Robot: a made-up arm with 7 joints.
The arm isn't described. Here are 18 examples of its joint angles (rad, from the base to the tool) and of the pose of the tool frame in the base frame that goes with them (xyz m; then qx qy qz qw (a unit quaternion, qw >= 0)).
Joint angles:
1: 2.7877 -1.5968 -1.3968 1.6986 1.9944 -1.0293 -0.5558
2: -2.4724 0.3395 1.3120 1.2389 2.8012 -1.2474 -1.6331
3: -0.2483 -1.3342 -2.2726 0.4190 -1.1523 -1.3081 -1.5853
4: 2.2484 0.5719 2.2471 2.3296 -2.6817 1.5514 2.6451
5: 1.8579 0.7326 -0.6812 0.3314 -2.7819 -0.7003 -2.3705
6: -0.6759 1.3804 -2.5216 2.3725 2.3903 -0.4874 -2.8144
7: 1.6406 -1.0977 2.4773 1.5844 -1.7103 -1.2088 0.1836
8: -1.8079 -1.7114 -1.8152 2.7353 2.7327 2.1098 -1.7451
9: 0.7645 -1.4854 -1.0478 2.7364 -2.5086 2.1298 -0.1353
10: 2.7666 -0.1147 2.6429 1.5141 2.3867 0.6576 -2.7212
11: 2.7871 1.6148 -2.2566 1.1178 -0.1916 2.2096 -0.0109
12: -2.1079 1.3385 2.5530 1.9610 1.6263 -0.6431 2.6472
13: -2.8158 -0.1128 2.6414 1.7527 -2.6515 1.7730 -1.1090
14: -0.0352 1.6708 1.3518 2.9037 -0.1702 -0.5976 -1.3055
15: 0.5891 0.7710 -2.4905 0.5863 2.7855 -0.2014 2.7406
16: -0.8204 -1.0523 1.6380 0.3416 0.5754 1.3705 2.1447
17: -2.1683 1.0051 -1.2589 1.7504 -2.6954 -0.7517 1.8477
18: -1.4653 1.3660 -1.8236 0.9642 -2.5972 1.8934 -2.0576
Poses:
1: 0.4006 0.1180 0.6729 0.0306 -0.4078 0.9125 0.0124
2: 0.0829 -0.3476 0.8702 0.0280 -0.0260 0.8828 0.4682
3: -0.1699 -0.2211 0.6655 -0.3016 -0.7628 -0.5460 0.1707
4: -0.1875 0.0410 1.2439 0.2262 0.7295 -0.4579 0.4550
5: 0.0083 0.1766 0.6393 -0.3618 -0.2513 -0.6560 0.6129
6: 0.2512 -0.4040 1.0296 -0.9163 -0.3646 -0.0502 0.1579
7: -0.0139 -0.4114 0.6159 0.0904 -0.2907 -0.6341 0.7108
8: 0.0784 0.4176 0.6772 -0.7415 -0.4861 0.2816 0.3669
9: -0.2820 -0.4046 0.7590 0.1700 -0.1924 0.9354 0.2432
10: 0.3176 -0.2791 0.9893 0.2935 -0.7483 -0.4150 0.4263
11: -0.0802 0.2153 0.8722 -0.2377 -0.4834 -0.6745 0.5047
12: 0.0841 -0.4145 1.0299 0.1869 -0.7997 -0.4740 0.3177
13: 0.3362 -0.1113 1.1097 -0.9579 -0.1291 -0.1986 0.1624
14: 0.5855 0.0374 0.7066 0.3823 -0.6250 -0.5355 0.4200
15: 0.0814 -0.1801 0.8641 -0.4625 -0.2791 -0.8167 0.2030
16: 0.1523 0.1186 0.7205 0.1099 0.4035 0.8565 0.3026
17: -0.3710 -0.2087 0.6983 0.3136 -0.2201 0.9135 0.1368
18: -0.2134 -0.3302 0.8562 -0.4150 -0.8195 -0.3518 0.1804
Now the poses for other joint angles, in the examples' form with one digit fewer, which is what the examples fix.
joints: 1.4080 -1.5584 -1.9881 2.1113 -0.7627 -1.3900 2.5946
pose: 0.087 -0.516 0.692 -0.920 -0.104 -0.059 0.372
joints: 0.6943 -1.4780 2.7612 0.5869 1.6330 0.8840 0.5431
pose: -0.096 0.031 0.429 0.010 -0.391 -0.224 0.892
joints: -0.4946 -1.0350 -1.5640 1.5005 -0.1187 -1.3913 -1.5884
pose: -0.373 -0.113 0.957 0.737 0.503 0.320 0.318
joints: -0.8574 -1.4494 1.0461 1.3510 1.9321 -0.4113 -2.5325
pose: 0.150 0.332 0.924 -0.036 -0.924 0.038 0.379
